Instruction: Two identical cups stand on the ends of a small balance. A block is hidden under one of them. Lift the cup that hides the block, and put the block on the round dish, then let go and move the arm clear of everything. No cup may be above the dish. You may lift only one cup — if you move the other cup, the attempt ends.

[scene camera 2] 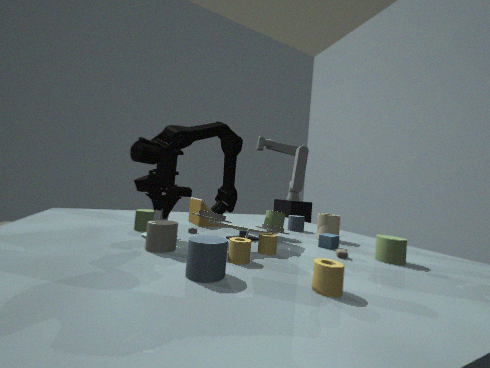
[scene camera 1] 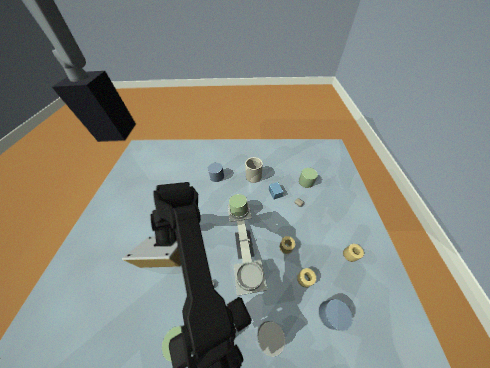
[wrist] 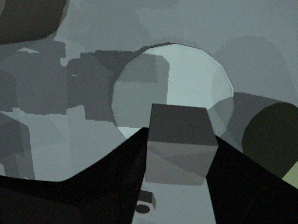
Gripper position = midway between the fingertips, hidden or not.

The gripper [scene camera 2: 160, 218] holds a grey block [wrist: 181, 144]. Also in view: a blue cylinder [scene camera 2: 206, 258], a balance [scene camera 1: 249, 276] and a pale round dish [wrist: 176, 74].
The gripper is seen too in the wrist view [wrist: 176, 137].
